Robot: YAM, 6 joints.
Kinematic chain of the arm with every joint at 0, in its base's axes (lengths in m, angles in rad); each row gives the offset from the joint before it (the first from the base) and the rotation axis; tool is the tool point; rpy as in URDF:
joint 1: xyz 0 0 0.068 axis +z
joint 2: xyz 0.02 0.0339 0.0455 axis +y
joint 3: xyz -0.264 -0.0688 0 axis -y
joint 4: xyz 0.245 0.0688 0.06 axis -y
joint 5: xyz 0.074 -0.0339 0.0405 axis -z
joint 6: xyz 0.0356 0 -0.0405 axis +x
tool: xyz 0 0 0 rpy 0 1.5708 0
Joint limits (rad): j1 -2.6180..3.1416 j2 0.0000..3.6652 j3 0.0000..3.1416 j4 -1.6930..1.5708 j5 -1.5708..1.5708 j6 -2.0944..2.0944
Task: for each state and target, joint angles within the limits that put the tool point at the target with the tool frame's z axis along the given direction. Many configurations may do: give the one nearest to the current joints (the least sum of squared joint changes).
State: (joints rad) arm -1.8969 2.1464 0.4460 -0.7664 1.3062 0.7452
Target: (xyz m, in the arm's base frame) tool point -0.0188 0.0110 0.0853 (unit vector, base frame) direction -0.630 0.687 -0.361
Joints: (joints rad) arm -1.3070 1.6503 0.0018 -1.0817 0.4437 0.7452
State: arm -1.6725 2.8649 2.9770 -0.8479 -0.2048 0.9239
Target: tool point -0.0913 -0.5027 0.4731 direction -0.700 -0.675 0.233
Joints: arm -1.7086 2.5590 3.1393 -0.2845 0.6443 0.9239
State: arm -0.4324 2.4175 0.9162 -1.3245 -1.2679 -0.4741
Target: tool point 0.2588 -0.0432 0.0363 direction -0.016 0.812 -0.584
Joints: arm -0.2711 2.1279 0.8912 -0.7136 -0.8912 -0.4741
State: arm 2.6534 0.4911 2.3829 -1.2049 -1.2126 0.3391
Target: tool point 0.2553 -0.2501 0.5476 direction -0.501 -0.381 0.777
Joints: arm 2.4279 0.6605 2.8144 -0.7480 -0.6637 0.3391
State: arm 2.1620 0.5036 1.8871 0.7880 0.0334 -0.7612
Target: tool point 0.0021 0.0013 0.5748 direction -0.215 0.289 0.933
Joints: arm 2.3970 0.6404 1.3233 0.5252 0.0669 -0.7612
